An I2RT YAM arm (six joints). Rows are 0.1 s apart.
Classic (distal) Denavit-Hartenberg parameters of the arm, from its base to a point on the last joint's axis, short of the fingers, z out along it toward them. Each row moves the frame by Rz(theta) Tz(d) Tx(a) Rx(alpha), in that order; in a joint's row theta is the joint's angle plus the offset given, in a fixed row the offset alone. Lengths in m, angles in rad.
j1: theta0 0, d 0.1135, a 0.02, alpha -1.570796
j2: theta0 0, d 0, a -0.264, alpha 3.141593
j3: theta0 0.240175, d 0, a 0.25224, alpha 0
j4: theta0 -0.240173, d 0, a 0.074, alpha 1.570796
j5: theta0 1.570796, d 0, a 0, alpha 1.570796
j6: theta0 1.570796, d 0.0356, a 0, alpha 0
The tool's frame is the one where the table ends.
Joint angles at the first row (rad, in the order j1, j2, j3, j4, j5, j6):
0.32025, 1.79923, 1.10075, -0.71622, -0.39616, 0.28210
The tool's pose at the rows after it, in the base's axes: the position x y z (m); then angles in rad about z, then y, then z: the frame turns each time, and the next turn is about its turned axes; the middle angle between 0 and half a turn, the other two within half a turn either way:
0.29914 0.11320 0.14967 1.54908 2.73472 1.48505
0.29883 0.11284 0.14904 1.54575 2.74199 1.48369
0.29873 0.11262 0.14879 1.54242 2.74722 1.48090
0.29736 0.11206 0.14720 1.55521 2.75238 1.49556
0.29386 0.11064 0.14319 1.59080 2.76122 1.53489
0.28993 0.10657 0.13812 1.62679 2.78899 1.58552
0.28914 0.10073 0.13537 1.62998 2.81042 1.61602
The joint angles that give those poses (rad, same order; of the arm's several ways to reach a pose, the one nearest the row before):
0.32026, 1.79922, 1.08546, -0.71353, -0.38205, 0.28402
0.32024, 1.79923, 1.08320, -0.71278, -0.37480, 0.28515
0.32024, 1.79921, 1.08242, -0.71278, -0.36946, 0.28515
0.32024, 1.79922, 1.07595, -0.71318, -0.36641, 0.28552
0.31987, 1.79924, 1.05917, -0.71317, -0.36259, 0.28553
0.31375, 1.79923, 1.03858, -0.71663, -0.34047, 0.28857
0.29849, 1.79923, 1.02752, -0.71776, -0.32139, 0.29772

